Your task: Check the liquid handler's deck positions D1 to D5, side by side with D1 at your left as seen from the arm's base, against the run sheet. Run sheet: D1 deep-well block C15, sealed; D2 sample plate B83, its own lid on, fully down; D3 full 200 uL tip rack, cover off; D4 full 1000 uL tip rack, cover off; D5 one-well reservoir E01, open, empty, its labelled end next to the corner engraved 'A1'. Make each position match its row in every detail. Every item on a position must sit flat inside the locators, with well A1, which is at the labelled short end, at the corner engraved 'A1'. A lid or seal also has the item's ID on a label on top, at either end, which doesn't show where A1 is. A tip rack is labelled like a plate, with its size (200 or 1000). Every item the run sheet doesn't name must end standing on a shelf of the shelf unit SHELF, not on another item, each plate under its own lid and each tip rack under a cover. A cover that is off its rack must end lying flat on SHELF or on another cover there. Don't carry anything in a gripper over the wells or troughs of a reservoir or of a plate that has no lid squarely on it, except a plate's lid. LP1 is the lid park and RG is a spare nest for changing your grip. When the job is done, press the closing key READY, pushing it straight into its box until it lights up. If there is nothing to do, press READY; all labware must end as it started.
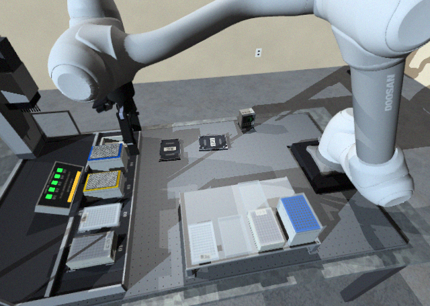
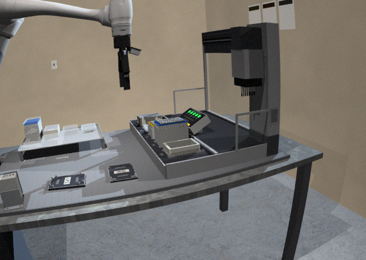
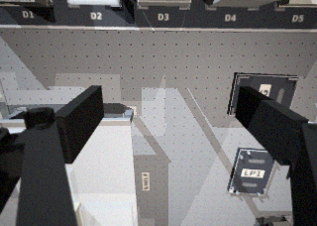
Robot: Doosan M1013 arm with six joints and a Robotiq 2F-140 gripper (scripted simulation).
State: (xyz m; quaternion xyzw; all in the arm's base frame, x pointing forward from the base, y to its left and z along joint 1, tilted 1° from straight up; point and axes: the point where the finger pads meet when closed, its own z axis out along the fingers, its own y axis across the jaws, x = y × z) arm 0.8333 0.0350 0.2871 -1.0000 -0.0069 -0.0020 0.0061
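The deep-well block C15 is 25 cm to the left of my hand, 24 cm below it and 16 cm ahead of it. Round my hand: yellow rack (22 cm below, 17 cm ahead, 1 cm to the left); then blue-rimmed tip rack (19 cm below, 17 cm ahead, 12 cm to the right); then one-well reservoir (25 cm to the right, 25 cm below, 17 cm ahead).
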